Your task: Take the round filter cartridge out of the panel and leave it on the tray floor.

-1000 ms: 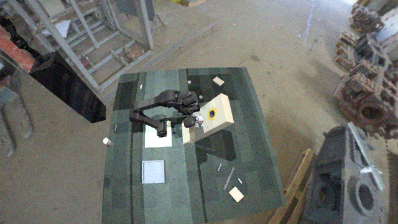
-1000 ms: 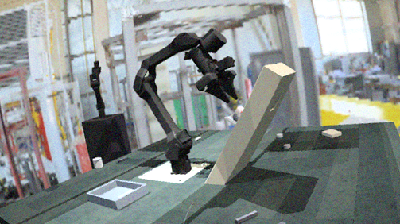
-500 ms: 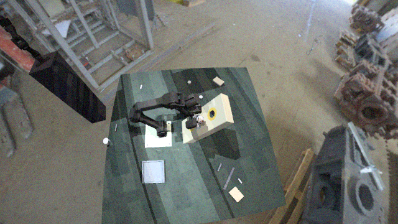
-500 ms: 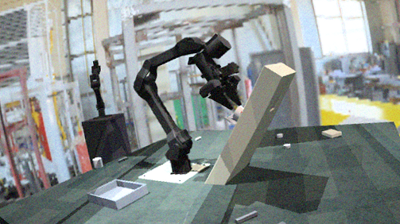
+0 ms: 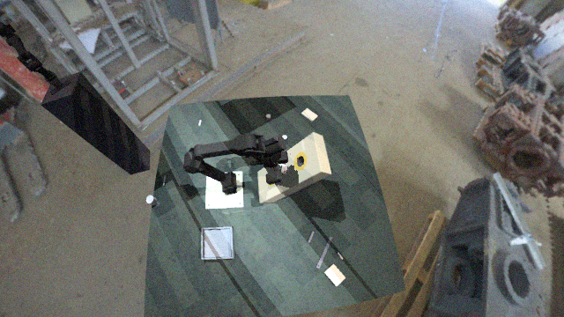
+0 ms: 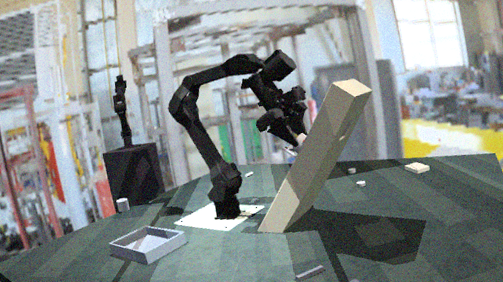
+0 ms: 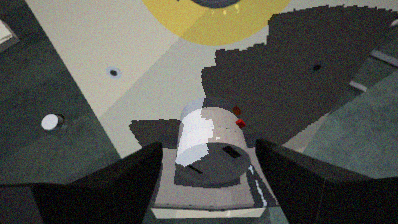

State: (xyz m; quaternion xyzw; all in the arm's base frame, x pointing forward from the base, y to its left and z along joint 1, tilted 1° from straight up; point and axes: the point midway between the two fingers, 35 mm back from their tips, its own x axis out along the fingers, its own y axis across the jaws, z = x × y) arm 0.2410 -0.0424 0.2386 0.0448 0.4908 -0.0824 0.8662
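My gripper tip is now right at the filter cartridge. The rest, counted from my gripper tip: tan service panel (4 cm ahead, 2 cm below, 1 cm to the right); grey tray (38 cm behind, 22 cm to the right, 20 cm below).
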